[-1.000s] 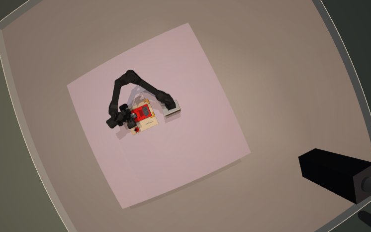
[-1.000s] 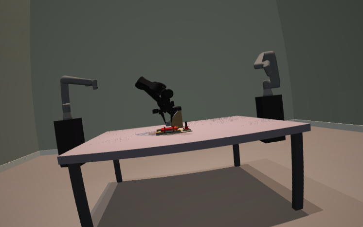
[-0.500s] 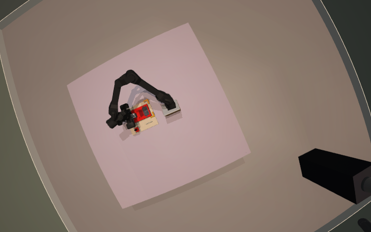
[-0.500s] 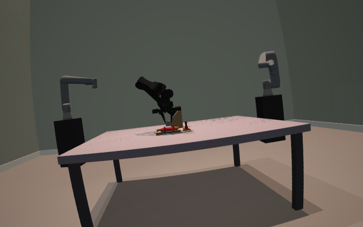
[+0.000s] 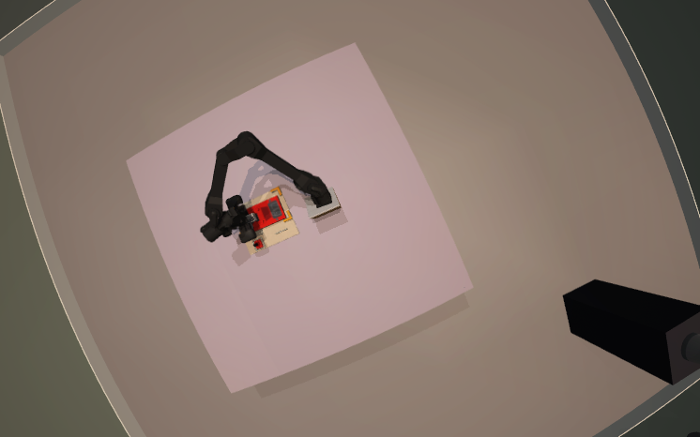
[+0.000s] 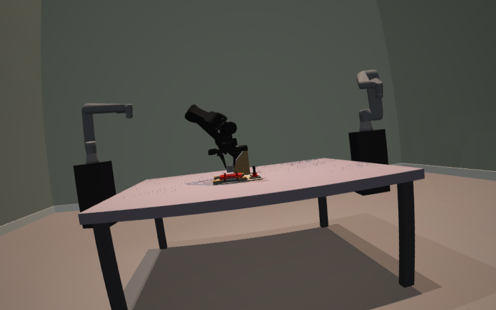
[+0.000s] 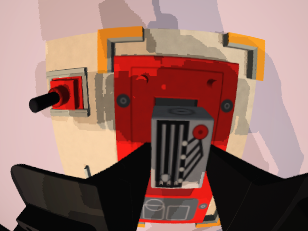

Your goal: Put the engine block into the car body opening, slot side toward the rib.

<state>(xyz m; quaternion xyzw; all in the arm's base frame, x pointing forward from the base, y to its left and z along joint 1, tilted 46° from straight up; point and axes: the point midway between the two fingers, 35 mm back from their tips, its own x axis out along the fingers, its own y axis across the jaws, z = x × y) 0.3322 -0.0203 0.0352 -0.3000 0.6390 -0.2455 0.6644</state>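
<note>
Now: the engine block 1 cm below my gripper tip. The rest, counted from my gripper tip: base plate 3 cm behind, 1 cm to the left, 5 cm below.
</note>
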